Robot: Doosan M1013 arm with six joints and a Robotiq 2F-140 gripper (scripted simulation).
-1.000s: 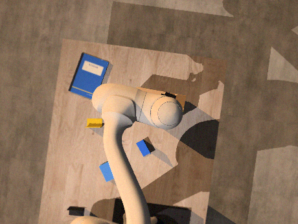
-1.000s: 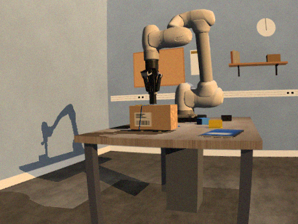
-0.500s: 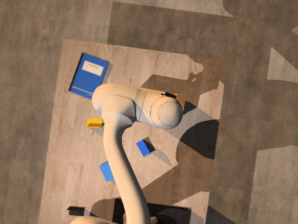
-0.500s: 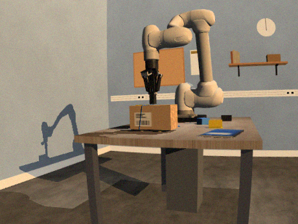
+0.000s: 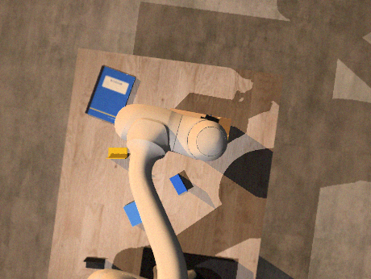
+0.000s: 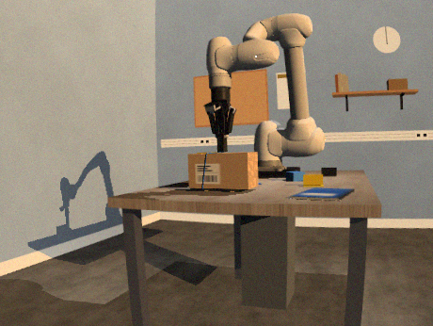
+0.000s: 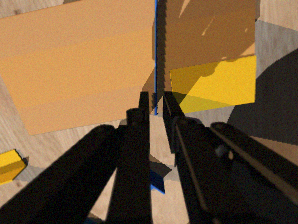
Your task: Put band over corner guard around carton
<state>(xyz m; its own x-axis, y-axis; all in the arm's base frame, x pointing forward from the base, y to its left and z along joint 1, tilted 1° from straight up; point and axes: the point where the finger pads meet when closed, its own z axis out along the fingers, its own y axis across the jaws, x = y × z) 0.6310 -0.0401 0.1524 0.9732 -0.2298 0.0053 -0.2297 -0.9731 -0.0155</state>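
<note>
The yellow corner guard is 10 mm behind my hand, 60 mm to the right of it and 50 mm below it. Also, from my hand: blue block: 340 mm behind, 240 mm to the left, 160 mm below; then small black object: 570 mm behind, 380 mm to the left, 170 mm below; then brown carton: 50 mm ahead, 20 mm to the left, 100 mm below.
</note>
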